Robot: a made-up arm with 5 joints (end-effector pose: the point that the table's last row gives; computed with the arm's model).
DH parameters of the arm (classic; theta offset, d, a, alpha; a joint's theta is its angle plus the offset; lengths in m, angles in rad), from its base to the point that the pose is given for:
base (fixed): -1.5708 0.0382 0 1.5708
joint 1: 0 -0.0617 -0.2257 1.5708
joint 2: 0 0.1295 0.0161 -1.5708
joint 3: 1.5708 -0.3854 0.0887 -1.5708
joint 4: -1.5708 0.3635 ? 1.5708
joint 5: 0.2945 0 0.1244 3.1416
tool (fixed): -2.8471 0.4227 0 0
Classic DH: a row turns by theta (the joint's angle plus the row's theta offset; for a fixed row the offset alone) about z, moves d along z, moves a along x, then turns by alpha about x.
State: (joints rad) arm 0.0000 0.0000 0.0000 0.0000 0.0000
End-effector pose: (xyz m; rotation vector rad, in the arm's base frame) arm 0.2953 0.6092 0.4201 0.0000 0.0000 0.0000
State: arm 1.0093 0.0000 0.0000 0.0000 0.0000
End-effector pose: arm 0.2953 0.6476 -0.2741 -1.0093 0.0000 0.0000
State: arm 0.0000 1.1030 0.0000 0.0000 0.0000
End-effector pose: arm 0.5093 0.1902 0.4201 0.0000 0.0000 -1.1030
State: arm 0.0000 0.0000 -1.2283 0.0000 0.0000
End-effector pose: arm 0.2953 -0.1379 0.4569 1.2283 0.0000 0.0000
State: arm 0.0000 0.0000 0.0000 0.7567 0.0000
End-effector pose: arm 0.6269 0.6092 0.4090 0.0000 0.7567 0.0000
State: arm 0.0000 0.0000 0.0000 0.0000 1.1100
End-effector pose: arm 0.3937 0.6958 0.4201 0.0000 0.0000 -1.1100
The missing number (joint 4, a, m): 0.0328
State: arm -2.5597 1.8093 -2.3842 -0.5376 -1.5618
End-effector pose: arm -0.4302 -0.0500 0.3866 0.6749 0.0660 -2.4735
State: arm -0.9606 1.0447 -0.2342 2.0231 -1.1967
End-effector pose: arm 0.6794 -0.1510 -0.2912 2.7707 0.6256 0.7893
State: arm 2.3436 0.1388 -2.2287 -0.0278 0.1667
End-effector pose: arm 0.1958 0.2529 0.4525 -0.1020 -0.1416 -0.0736
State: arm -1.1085 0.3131 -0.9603 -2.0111 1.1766
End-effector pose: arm 0.1974 0.0818 0.6370 -1.3956 0.4723 2.2819
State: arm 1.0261 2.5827 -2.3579 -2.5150 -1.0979
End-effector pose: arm -0.1271 0.2953 0.1164 0.2770 1.1624 1.2408
